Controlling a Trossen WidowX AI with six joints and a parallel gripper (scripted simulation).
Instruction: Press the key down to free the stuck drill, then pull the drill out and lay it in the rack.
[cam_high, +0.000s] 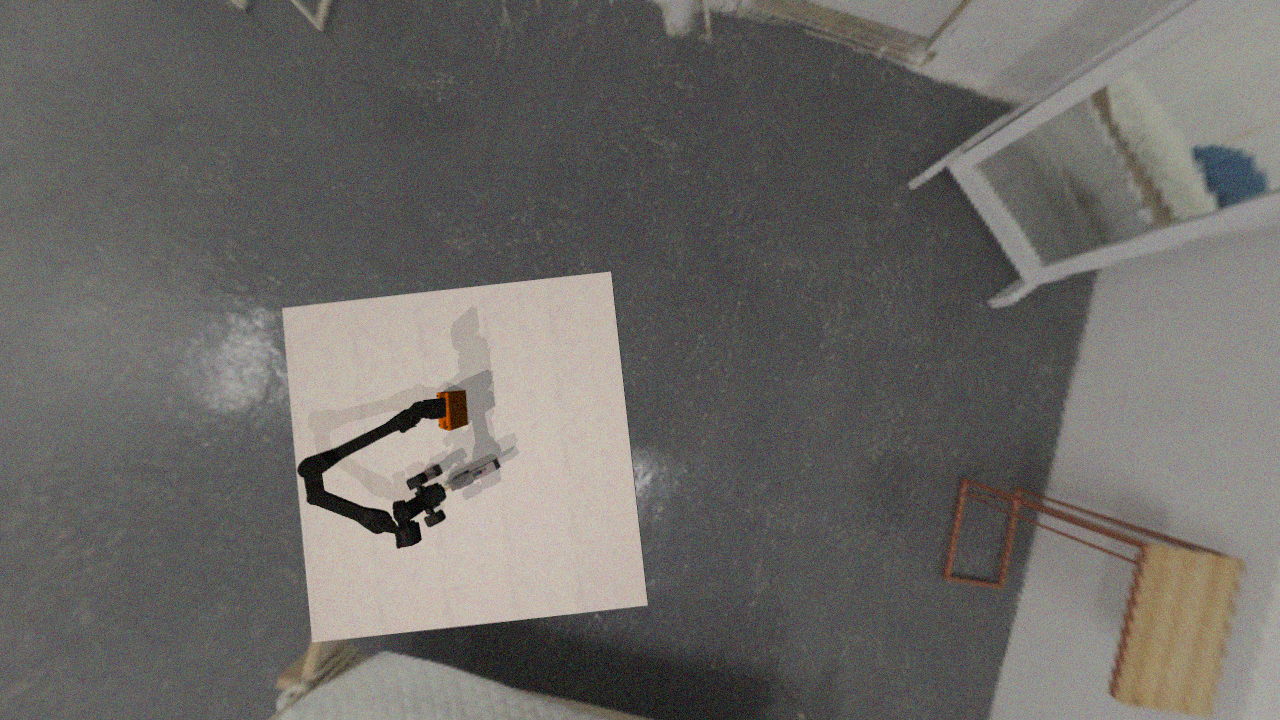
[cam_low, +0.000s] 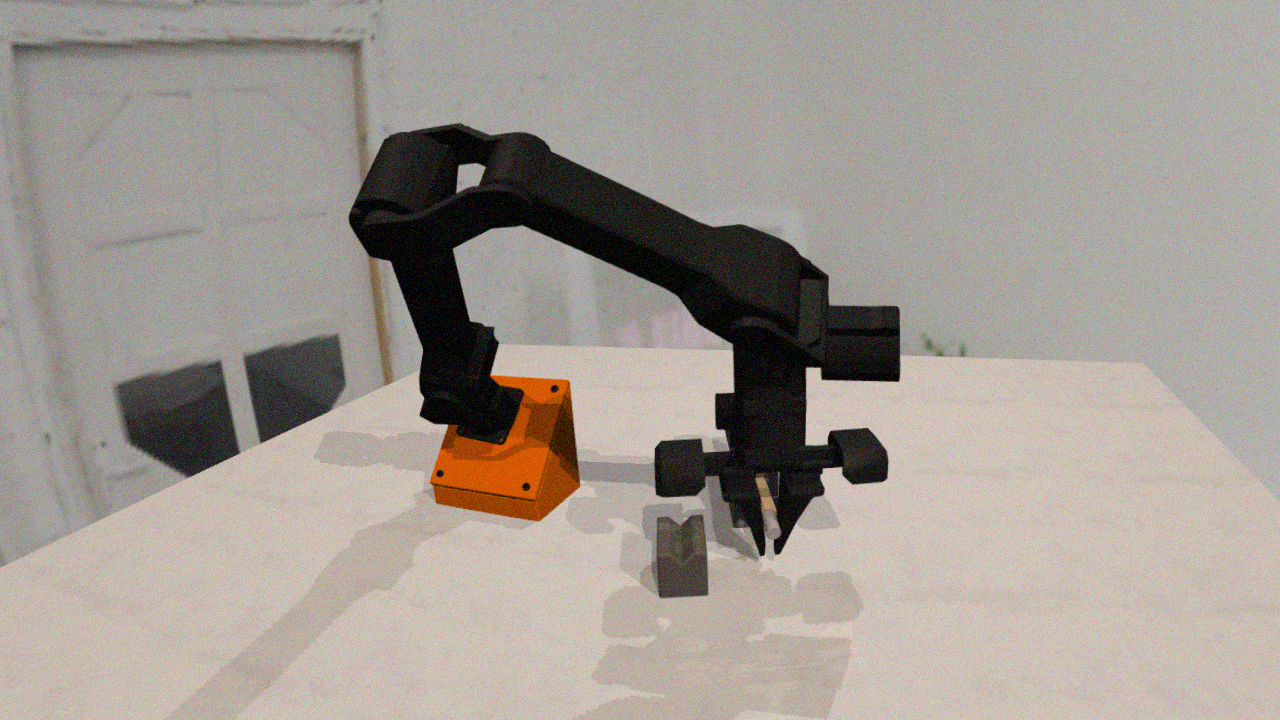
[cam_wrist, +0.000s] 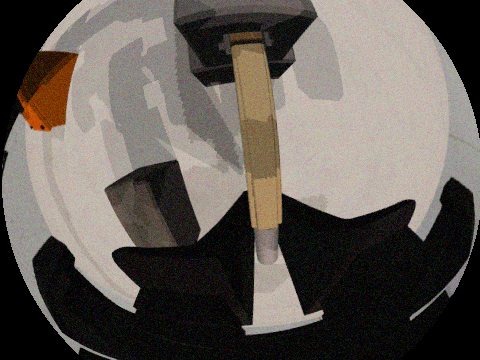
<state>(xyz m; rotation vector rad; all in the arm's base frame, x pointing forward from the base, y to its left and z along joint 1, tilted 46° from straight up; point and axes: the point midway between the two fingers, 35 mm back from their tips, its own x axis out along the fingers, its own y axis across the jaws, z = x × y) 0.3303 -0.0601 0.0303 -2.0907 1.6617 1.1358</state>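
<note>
My gripper tip is now 2 cm past the drill, 4 cm to the right of it and 3 cm below it. From my gripper tip the other things lie so: grey v-notched rack: 7 cm behind, 4 cm to the right, 1 cm above; then dark key: 8 cm behind, 18 cm to the left, 4 cm above; then grey housing block: 7 cm behind, 15 cm to the left, 3 cm above.
</note>
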